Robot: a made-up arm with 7 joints.
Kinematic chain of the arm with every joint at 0, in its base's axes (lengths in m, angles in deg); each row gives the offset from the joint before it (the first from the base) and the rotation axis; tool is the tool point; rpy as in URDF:
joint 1: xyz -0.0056 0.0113 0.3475 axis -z
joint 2: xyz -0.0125 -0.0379 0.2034 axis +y
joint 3: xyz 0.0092 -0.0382 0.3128 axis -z
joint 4: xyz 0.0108 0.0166 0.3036 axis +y
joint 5: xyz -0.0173 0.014 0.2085 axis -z
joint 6: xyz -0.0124 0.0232 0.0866 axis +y
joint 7: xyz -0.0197 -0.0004 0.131 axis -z
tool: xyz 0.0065 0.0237 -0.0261 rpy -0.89 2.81 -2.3
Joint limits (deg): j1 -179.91..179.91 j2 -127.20..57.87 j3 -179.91..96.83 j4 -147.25..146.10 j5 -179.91..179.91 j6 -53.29..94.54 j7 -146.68..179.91
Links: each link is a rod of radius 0.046 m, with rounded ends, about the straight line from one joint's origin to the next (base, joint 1, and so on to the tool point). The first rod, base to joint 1, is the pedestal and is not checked.
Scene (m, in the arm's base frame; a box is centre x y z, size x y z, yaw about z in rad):
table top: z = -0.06
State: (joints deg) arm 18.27 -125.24 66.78 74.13 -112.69 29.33 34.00
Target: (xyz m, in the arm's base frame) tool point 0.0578 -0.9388 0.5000
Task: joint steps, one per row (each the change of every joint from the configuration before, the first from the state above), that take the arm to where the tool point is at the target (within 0.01 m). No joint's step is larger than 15 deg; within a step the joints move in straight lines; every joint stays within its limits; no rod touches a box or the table.
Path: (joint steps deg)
1: -14.70 3.73 1.14 -1.74 -0.09 -1.12 -0.37
2: -14.70 3.74 1.15 -1.75 -0.08 -1.11 -0.37
3: -14.70 3.73 1.14 -1.74 -0.09 -1.12 -0.37
4: -14.70 3.73 1.14 -1.75 -0.08 -1.11 -0.36
5: -14.69 3.74 1.15 -1.74 -0.09 -1.12 -0.37
6: -14.70 3.73 1.14 -1.75 -0.08 -1.12 -0.37

